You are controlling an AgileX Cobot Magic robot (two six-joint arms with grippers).
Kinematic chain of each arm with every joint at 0, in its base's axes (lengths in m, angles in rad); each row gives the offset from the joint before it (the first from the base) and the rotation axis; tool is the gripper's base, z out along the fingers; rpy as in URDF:
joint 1: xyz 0 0 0.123 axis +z
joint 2: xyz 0 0 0 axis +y
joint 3: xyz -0.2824 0 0.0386 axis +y
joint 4: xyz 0.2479 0 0.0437 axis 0.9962 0 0.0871
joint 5: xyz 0 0 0 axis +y
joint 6: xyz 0.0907 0 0.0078 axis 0.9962 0 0.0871
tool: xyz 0 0 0 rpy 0 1.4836 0
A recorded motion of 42 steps. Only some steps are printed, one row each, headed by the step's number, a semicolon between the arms.
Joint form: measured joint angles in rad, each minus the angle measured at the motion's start. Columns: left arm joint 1, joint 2, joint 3, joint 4, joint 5, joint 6; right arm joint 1, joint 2, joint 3, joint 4, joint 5, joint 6.
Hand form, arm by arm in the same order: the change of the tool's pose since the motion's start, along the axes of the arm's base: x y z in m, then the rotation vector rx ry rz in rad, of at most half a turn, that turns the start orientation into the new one. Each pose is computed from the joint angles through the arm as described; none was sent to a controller.
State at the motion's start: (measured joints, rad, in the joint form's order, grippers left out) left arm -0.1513 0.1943 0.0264 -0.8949 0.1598 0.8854; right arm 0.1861 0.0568 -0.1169 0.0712 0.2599 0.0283
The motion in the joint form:
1: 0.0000 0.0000 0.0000 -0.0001 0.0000 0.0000; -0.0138 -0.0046 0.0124 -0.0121 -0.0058 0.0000
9: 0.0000 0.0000 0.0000 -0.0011 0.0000 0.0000; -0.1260 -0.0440 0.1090 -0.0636 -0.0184 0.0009
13: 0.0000 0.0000 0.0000 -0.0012 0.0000 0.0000; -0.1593 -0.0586 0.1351 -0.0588 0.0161 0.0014
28: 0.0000 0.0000 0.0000 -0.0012 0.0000 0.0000; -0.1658 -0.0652 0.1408 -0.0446 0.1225 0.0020
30: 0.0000 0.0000 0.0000 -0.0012 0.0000 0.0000; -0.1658 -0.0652 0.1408 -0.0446 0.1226 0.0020
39: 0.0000 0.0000 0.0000 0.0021 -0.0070 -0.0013; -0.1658 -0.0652 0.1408 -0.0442 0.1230 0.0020
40: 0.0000 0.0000 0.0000 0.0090 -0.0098 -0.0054; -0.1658 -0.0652 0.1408 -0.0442 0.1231 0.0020
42: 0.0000 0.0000 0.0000 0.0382 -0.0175 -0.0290; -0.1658 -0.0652 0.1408 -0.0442 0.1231 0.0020
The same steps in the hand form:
1: 0.0000 0.0000 0.0000 -0.0001 0.0000 0.0000; 0.0004 -0.0010 -0.0034 -0.0121 -0.0001 -0.0159
9: 0.0000 0.0000 0.0000 -0.0011 0.0002 0.0001; 0.0017 -0.0084 -0.0326 -0.0675 0.0386 -0.1341
13: 0.0000 0.0000 0.0000 -0.0012 0.0002 0.0002; 0.0009 -0.0101 -0.0437 -0.0667 0.0861 -0.1651
28: 0.0000 0.0000 0.0000 -0.0012 0.0002 0.0002; -0.0018 -0.0099 -0.0546 -0.0633 0.1927 -0.1646
30: 0.0000 0.0000 0.0000 -0.0012 0.0002 0.0002; -0.0018 -0.0099 -0.0547 -0.0633 0.1928 -0.1646
39: 0.0002 0.0005 0.0004 0.0009 -0.0044 0.0054; -0.0018 -0.0099 -0.0547 -0.0629 0.1933 -0.1645
40: 0.0003 0.0007 0.0004 0.0038 -0.0062 0.0076; -0.0018 -0.0099 -0.0547 -0.0629 0.1934 -0.1645
42: 0.0005 0.0015 0.0006 0.0103 -0.0095 0.0148; -0.0018 -0.0099 -0.0547 -0.0629 0.1934 -0.1645

